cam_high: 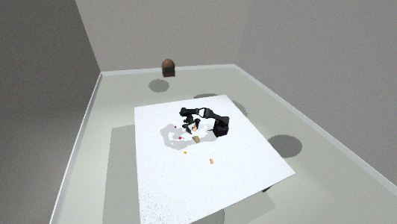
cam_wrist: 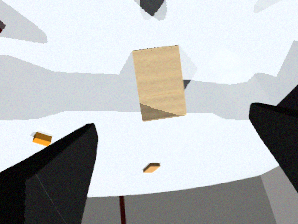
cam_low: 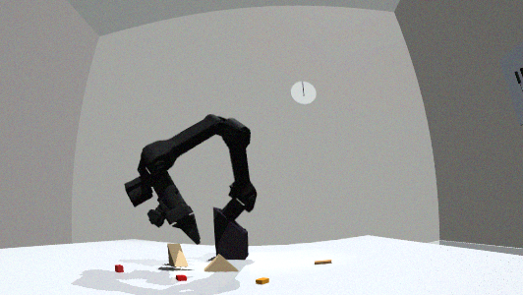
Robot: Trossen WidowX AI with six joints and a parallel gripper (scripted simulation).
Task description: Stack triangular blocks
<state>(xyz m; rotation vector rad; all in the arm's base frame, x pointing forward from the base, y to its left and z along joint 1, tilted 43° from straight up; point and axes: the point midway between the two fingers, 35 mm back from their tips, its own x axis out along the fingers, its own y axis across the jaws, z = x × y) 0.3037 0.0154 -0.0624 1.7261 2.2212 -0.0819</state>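
The triangular block is 6 cm below my gripper tip, 5 cm to the left of it and 2 cm behind it. The rest, counted from my gripper tip: orange piece 17 cm to the left, 13 cm ahead, 7 cm below; then tan stick 32 cm to the left, 8 cm below, 8 cm behind.
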